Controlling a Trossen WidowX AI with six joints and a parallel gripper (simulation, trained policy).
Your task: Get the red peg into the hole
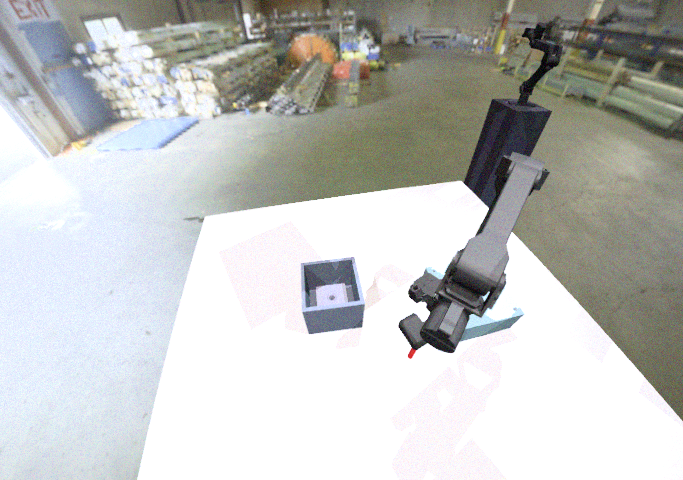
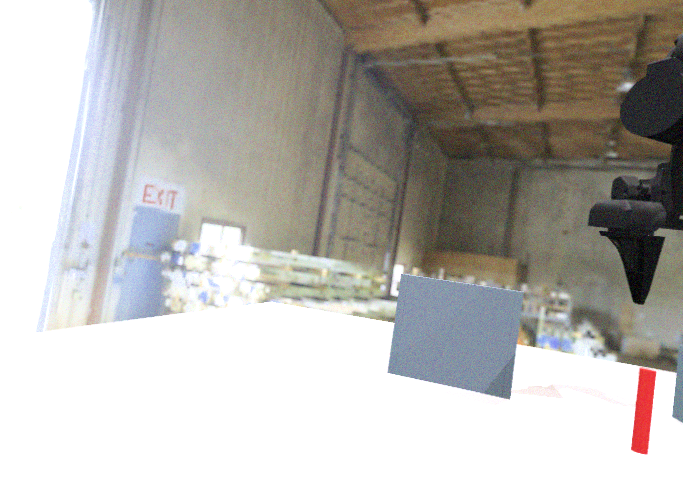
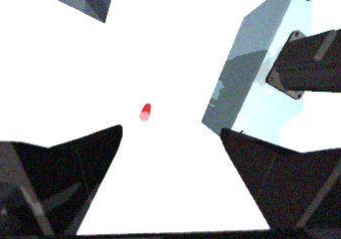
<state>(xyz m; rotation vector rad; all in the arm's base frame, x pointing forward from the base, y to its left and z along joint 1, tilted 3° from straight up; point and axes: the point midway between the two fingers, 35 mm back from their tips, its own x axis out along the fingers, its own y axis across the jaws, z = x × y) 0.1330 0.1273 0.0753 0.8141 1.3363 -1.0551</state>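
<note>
The red peg is 3 cm ahead of my gripper tip, 1 cm to the left of it and 11 cm below it.
</note>
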